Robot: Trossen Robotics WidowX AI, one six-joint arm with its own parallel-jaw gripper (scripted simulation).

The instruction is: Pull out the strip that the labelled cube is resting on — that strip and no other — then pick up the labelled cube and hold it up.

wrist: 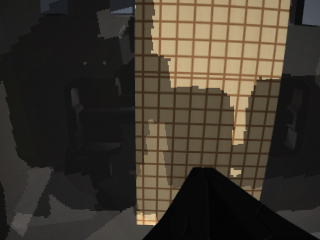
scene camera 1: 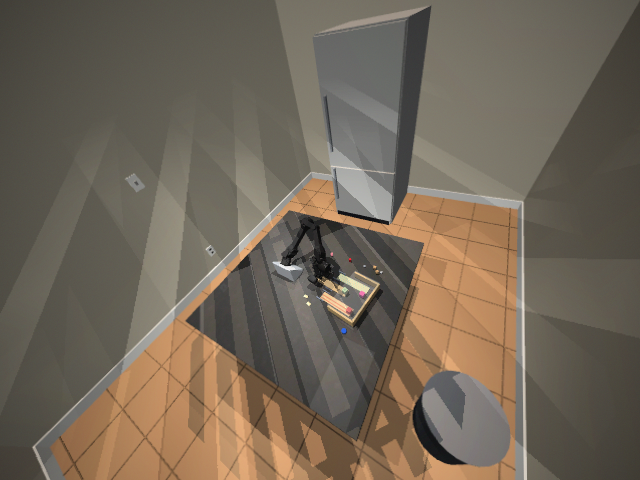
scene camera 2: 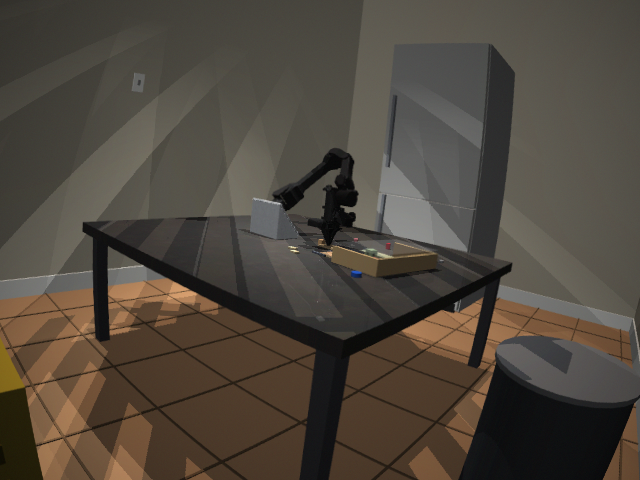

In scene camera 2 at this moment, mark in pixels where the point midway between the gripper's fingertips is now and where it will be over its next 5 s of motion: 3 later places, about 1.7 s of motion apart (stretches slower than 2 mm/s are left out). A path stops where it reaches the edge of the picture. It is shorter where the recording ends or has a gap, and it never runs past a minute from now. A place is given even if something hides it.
My gripper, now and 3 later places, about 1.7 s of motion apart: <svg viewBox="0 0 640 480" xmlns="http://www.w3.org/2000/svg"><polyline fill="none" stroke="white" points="328,245 317,242 342,235 358,249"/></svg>
